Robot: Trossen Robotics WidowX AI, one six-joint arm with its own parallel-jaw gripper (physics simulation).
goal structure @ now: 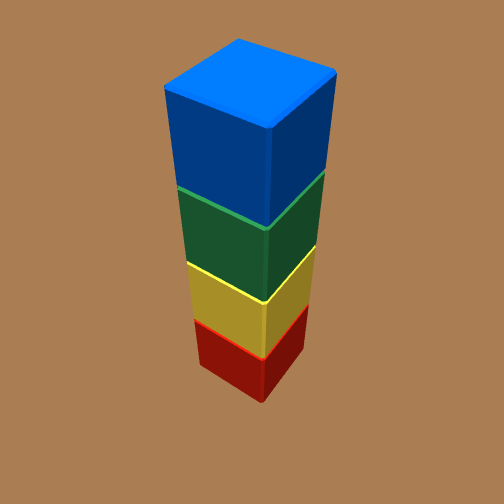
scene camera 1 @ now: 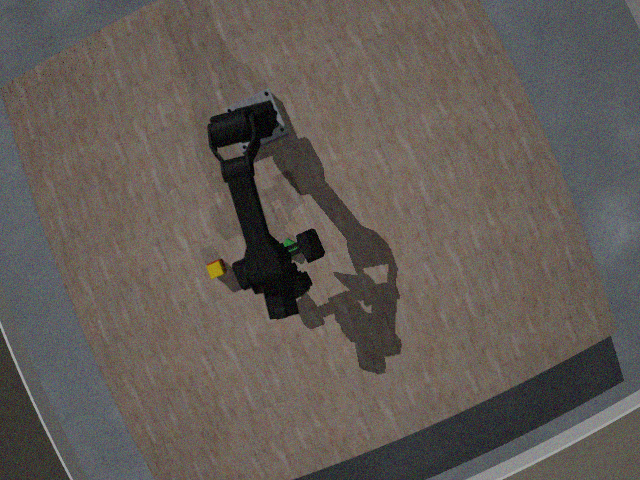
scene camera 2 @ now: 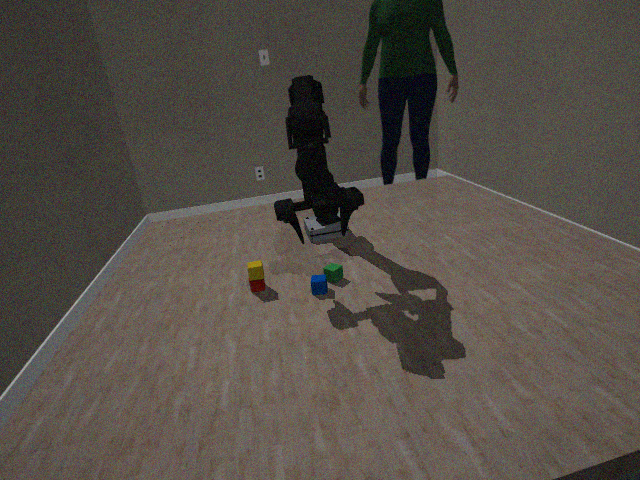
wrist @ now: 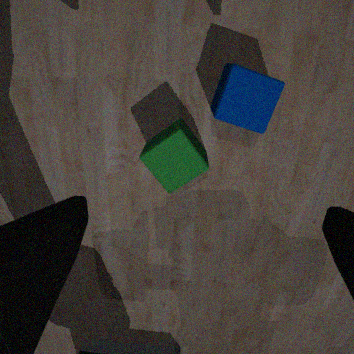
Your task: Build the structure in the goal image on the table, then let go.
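Note:
A yellow cube (scene camera 1: 215, 269) (scene camera 2: 255, 270) sits on top of a red cube (scene camera 2: 257, 285), left of the other cubes in scene camera 2. A green cube (scene camera 1: 289, 243) (scene camera 2: 333, 272) (wrist: 175, 160) and a blue cube (scene camera 2: 318, 285) (wrist: 248, 98) rest separately on the wooden surface, close together with a small gap and turned at different angles. The blue cube is hidden by the arm in scene camera 1. My gripper (scene camera 2: 323, 238) (wrist: 208, 213) is wide open and empty, raised above the surface near the green and blue cubes. The yellow and red cubes do not show in the wrist view.
The arm's base (scene camera 2: 324, 232) stands behind the cubes in scene camera 2. The arm's dark shadow falls to the right of the cubes in both scene views. A person in a green top (scene camera 2: 408, 46) stands at the back near the wall.

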